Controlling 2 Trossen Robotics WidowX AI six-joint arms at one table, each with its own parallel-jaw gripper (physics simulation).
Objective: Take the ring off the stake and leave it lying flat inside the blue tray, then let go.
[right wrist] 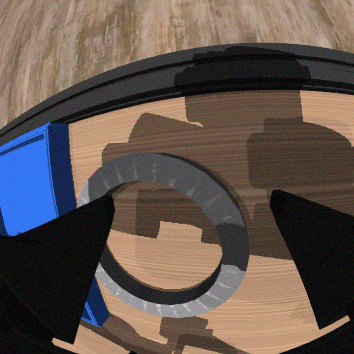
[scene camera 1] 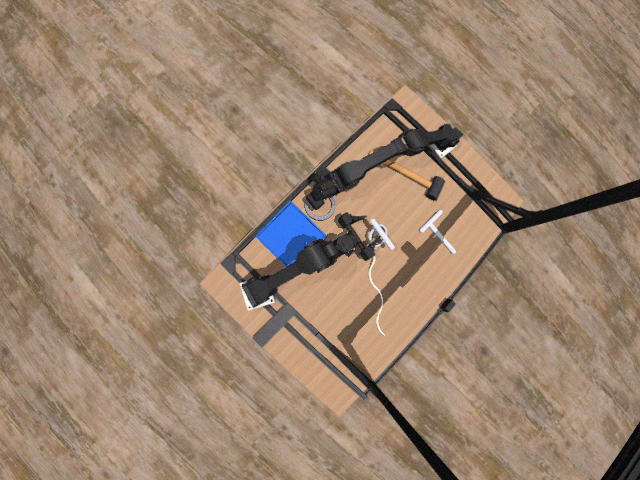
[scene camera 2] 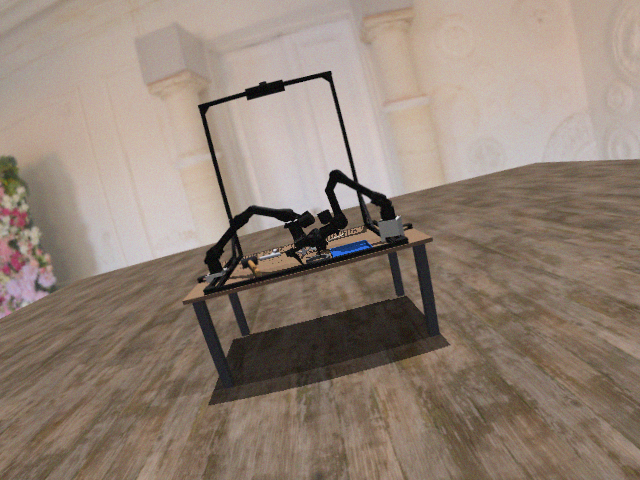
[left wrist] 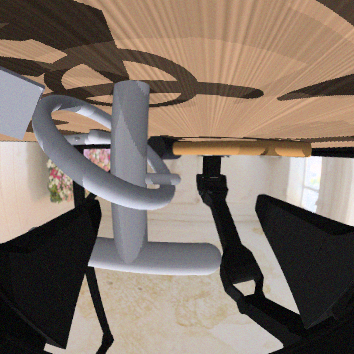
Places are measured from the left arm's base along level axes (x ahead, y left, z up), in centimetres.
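Where they show: left gripper, fingertip midpoint: (scene camera 1: 373, 226) (left wrist: 180, 205); right gripper, fingertip midpoint: (right wrist: 193, 201) (scene camera 2: 312, 261); left arm's base, link origin: (scene camera 1: 257, 292) (scene camera 2: 389, 218); right arm's base, link origin: (scene camera 1: 442, 142) (scene camera 2: 216, 272) (left wrist: 211, 154).
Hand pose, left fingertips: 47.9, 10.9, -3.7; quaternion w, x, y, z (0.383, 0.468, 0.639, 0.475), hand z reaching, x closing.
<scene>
Each offset is from my left fingertips to the top centre of the thing, as dx, dy, dz. "*": to the spot under its first point.
The white T-shaped stake (scene camera 1: 387, 241) (left wrist: 131, 105) stands right of the tray, its crossbar uppermost. A grey ring @(* -2.0, -3.2, -1.0) (scene camera 1: 370, 236) (left wrist: 95, 185) hangs tilted around its shaft below the bar. In the left wrist view both appear upside down. My left gripper (scene camera 1: 372, 228) (left wrist: 180, 205) is open and empty beside the stake, fingers pointing at it; the shaft shows nearer the picture's left finger. The blue tray @(-30.3, +6.0, -4.2) (scene camera 1: 281, 227) (scene camera 2: 351, 248) (right wrist: 59, 170) lies flat at the table edge. My right gripper (right wrist: 193, 201) is open above a flat grey ring on the table; its fingertips are hidden in scene camera 1.
The flat grey ring @(-16.0, +14.4, -4.9) (scene camera 1: 320, 218) (right wrist: 155, 167) lies beside the tray. A mallet @(+21.6, +17.8, -1.4) (scene camera 1: 413, 174) (left wrist: 240, 148) lies under my right arm. Another white T-shaped piece @(* +27.1, -13.2, -4.7) (scene camera 1: 442, 240) lies farther right. A white cord @(* -4.3, -27.5, -5.9) (scene camera 1: 381, 299) runs from beside the stake. A grey block @(* -1.9, -7.6, -4.7) (left wrist: 17, 105) is near the hanging ring.
</scene>
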